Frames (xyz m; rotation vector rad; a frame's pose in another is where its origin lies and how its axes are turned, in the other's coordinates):
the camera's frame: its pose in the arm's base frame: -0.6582 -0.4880 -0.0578 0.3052 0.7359 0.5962
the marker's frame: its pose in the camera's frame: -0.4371 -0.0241 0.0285 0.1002 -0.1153 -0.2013
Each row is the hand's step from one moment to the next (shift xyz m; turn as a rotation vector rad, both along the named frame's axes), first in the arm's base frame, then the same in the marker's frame.
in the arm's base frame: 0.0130 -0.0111 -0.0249 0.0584 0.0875 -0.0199
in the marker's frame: 0.0183 -0.0229 -0.0073 0.0901 0.0575 0.0065
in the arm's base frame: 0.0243 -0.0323 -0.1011 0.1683 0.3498 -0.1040
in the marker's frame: 0.0589 -0.0761 -0.0510 0.3261 0.2323 -0.0346
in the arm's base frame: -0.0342 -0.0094 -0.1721 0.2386 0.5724 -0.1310
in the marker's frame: 0.0646 -0.0742 -0.1456 0.4856 0.4039 -0.0523
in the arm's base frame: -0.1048 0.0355 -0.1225 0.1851 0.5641 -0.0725
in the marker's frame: 0.0053 0.0004 -0.1650 0.4115 0.4319 -0.0434
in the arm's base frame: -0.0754 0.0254 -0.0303 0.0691 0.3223 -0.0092
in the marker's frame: -0.0276 0.0246 -0.0767 0.1910 0.2676 -0.0255
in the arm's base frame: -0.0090 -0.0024 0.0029 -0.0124 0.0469 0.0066
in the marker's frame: -0.0091 0.0009 -0.0033 0.0072 0.0467 -0.0127
